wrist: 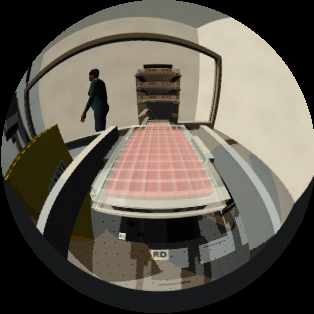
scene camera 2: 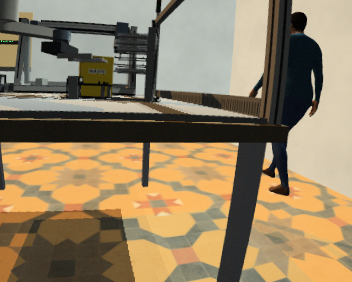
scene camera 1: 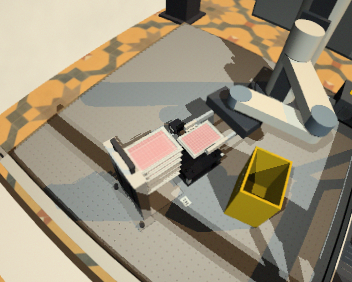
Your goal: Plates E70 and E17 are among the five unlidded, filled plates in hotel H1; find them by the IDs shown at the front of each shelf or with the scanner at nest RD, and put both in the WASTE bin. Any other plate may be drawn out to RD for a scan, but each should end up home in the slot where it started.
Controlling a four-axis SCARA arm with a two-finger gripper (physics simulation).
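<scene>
My gripper is shut on a pink-filled, unlidded plate, held level between its two long fingers. The plate is above the dark scanner nest RD, apart from it; its ID cannot be read. Hotel H1 stands beyond the fingertips, with a pink plate at its top and more shelf edges below. Its shelf-front labels are too small to read in the wrist view. The yellow WASTE bin stands beside the nest.
The H1 label lies on the perforated deck in front of the hotel. The RD label shows below the held plate. A dark frame post stands at the table corner. A person is beyond the frame.
</scene>
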